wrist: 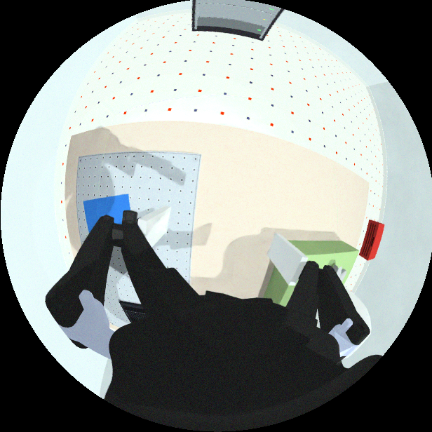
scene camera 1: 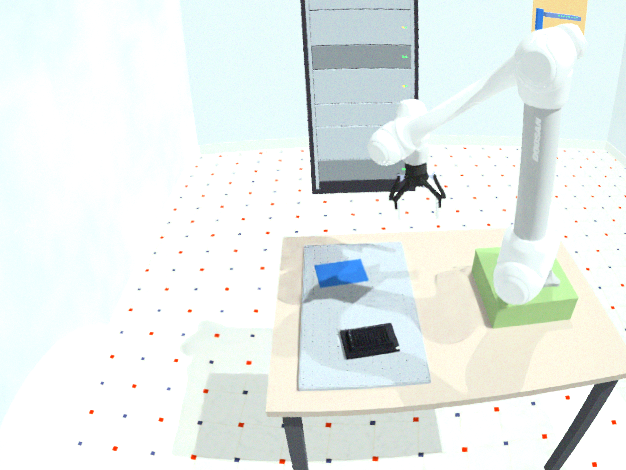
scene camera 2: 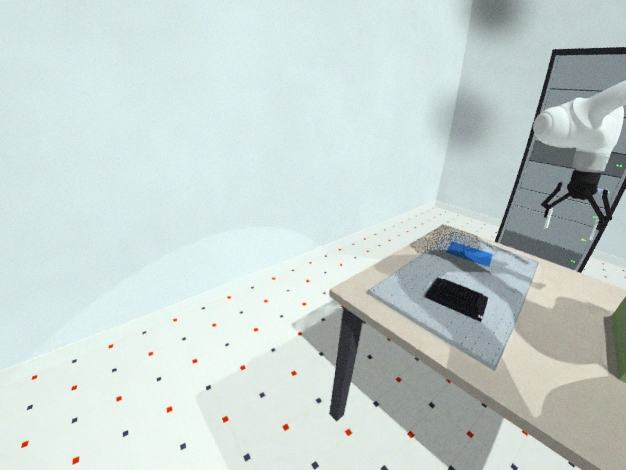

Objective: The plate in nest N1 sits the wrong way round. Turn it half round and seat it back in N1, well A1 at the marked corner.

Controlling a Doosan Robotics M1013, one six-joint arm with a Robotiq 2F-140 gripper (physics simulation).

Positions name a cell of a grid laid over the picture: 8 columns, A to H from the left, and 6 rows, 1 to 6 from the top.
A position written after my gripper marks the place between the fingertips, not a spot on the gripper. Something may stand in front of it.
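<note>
Scene camera 2 shows my gripper (scene camera 2: H3). In scene camera 1 I see the gripper (scene camera 1: F3) and a blue rectangle (scene camera 1: E4). The wrist view shows both the rectangle (wrist: C3) and my gripper (wrist: E4).
</note>
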